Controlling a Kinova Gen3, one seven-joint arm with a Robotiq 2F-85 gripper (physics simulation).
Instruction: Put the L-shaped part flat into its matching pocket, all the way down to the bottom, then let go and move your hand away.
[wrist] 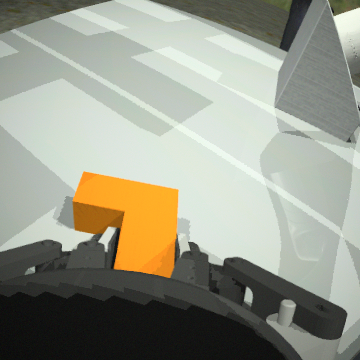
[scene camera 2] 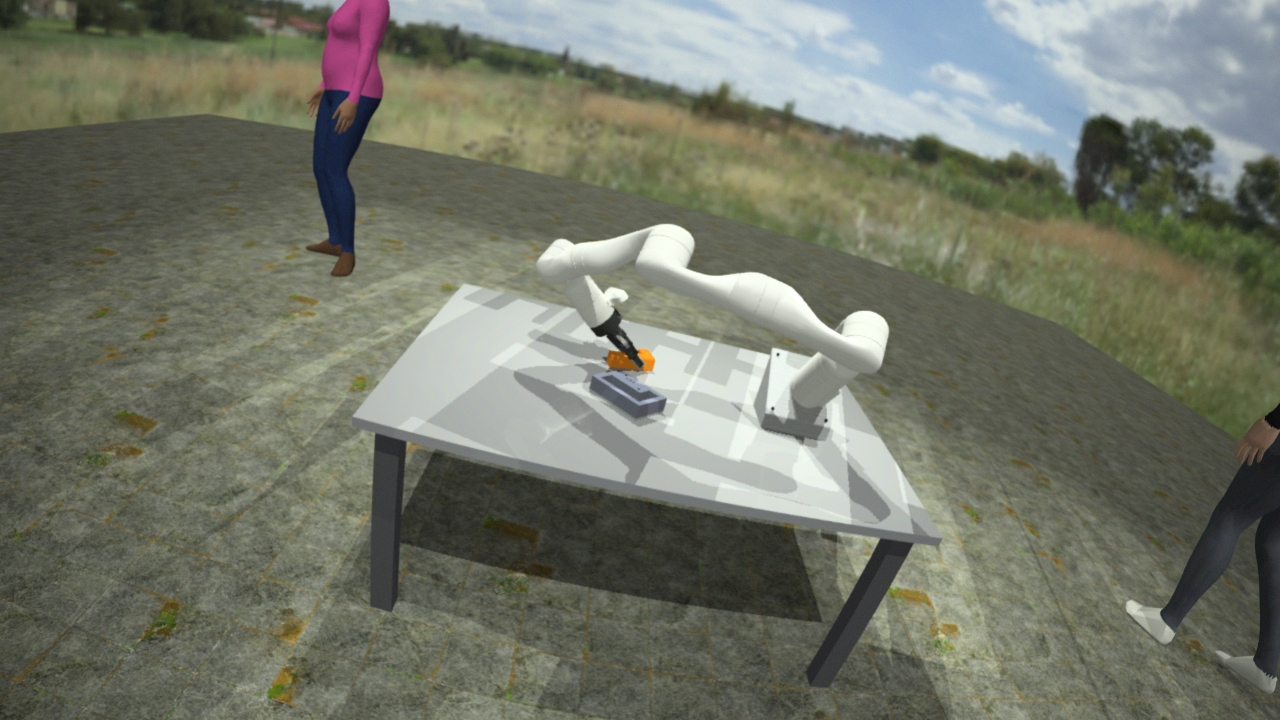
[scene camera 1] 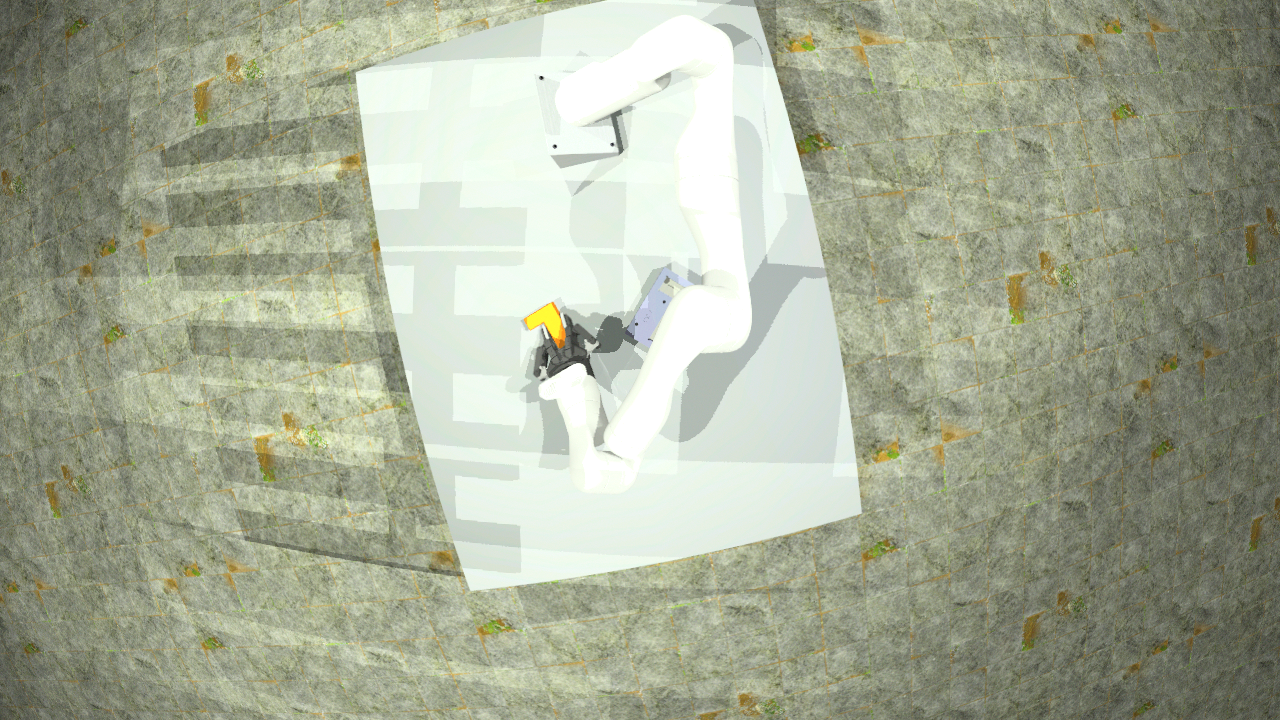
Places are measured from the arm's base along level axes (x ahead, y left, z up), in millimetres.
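Where they show: gripper, fingertip midpoint: [wrist: 145,245] [scene camera 2: 639,364] [scene camera 1: 554,320]; arm's base, link origin: [wrist: 336,47] [scene camera 2: 808,389] [scene camera 1: 575,104].
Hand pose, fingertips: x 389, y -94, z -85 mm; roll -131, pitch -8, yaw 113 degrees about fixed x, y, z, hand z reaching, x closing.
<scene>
Each offset is from my fingertips to the top centre of the thing. Level surfaces: height alone.
The orange L-shaped part @(dx +28, dy -6, dz +22 mm) [scene camera 1: 541,317] [scene camera 2: 617,360] [wrist: 150,210] lies flat, at or close to the table top. My gripper [scene camera 1: 554,329] [scene camera 2: 639,360] [wrist: 145,245] is shut on one arm of the L, with a finger on each side of it; the other arm sticks out beyond the fingers, to the left in the wrist view. The blue-grey block with the L-shaped pocket @(dx +12, dy +205, dz +28 mm) [scene camera 1: 648,324] [scene camera 2: 613,400] stands on the table apart from the part. In scene camera 1 my arm covers some of the block. The block does not show in the wrist view.
The robot's base [scene camera 1: 581,140] [scene camera 2: 792,426] [wrist: 317,75] stands on the same white table @(dz -9 mm) [scene camera 1: 733,510] [scene camera 2: 447,376] [wrist: 220,200]. A person in a pink top [scene camera 2: 353,53] stands behind the table, and another person's legs [scene camera 2: 1239,546] show at the right edge.
</scene>
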